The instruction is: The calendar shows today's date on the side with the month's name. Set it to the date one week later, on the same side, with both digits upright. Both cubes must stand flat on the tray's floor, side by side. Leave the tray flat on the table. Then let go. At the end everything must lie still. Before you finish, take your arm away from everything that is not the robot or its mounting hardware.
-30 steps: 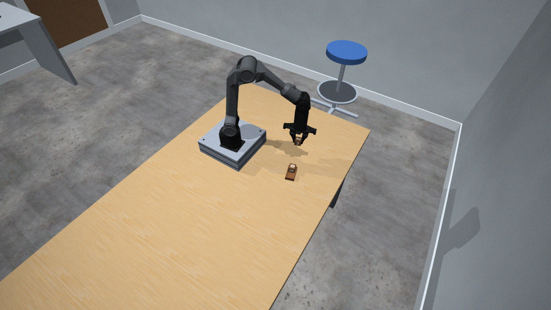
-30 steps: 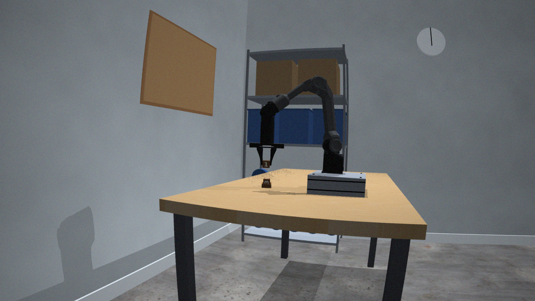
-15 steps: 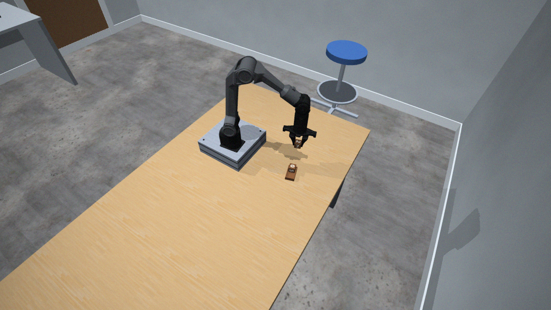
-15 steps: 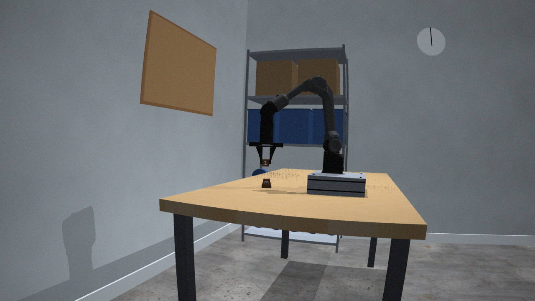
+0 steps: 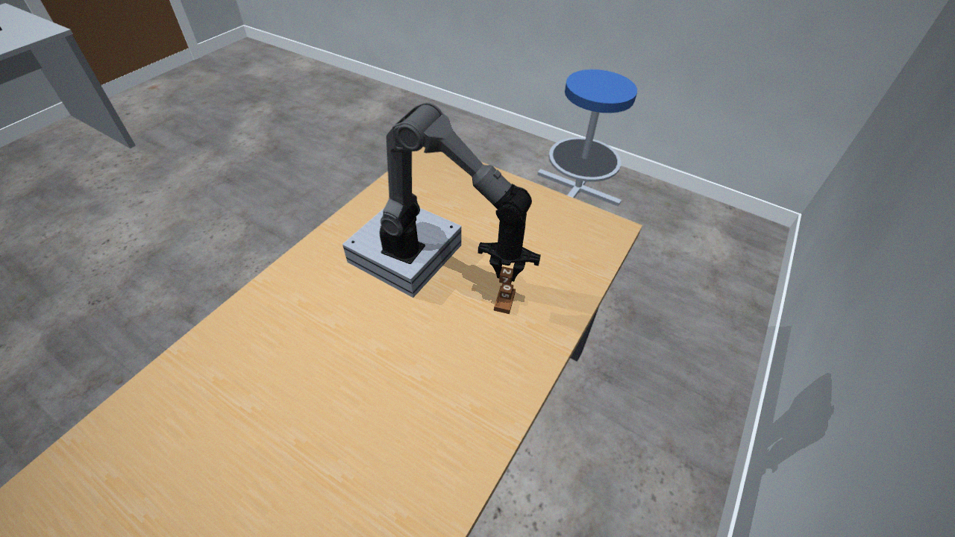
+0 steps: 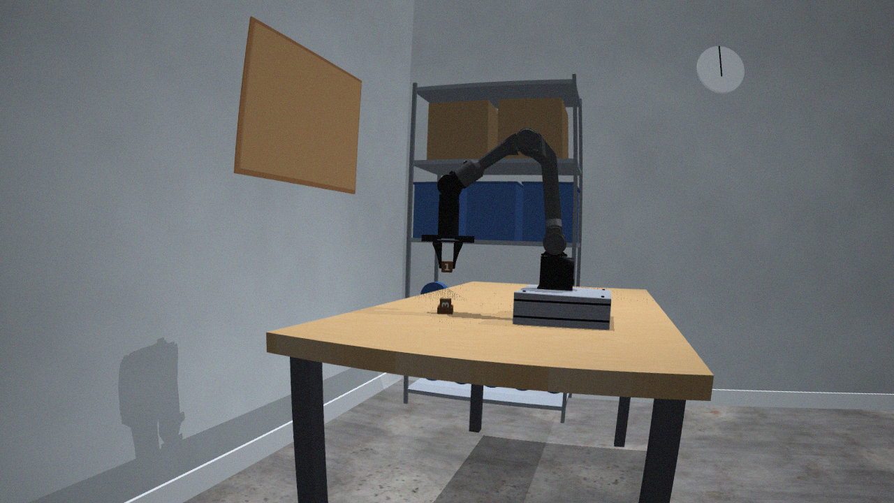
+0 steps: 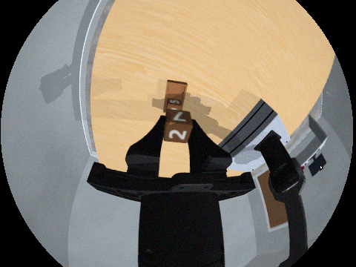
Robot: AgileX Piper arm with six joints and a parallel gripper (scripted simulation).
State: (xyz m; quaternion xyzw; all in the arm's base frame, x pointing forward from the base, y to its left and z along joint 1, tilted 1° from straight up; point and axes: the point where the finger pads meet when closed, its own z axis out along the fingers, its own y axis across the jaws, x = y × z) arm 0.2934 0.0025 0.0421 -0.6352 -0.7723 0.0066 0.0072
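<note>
Now: the brown digit cube 10 mm behind my hand, 30 mm to the left of it and 100 mm below it. The rest, counted from my hand: brown tray 20 mm to the left, 120 mm below.
</note>
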